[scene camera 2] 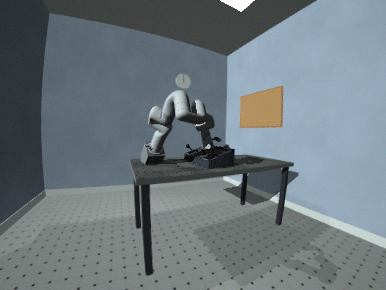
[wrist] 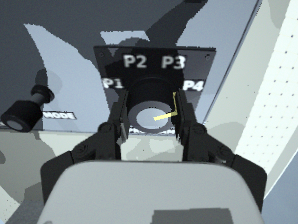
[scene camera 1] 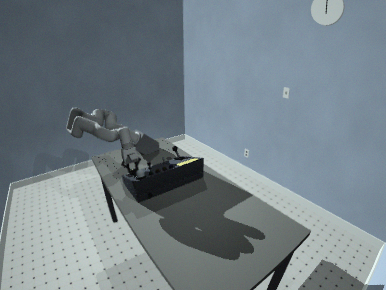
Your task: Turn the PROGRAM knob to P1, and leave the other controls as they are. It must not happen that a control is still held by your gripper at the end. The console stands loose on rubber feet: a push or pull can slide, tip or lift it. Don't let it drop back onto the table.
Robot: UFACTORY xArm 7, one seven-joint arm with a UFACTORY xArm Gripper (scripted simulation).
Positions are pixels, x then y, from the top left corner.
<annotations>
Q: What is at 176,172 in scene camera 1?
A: A dark console.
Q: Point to a dark console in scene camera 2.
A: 224,157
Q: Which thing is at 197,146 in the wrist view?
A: My gripper.
</annotations>
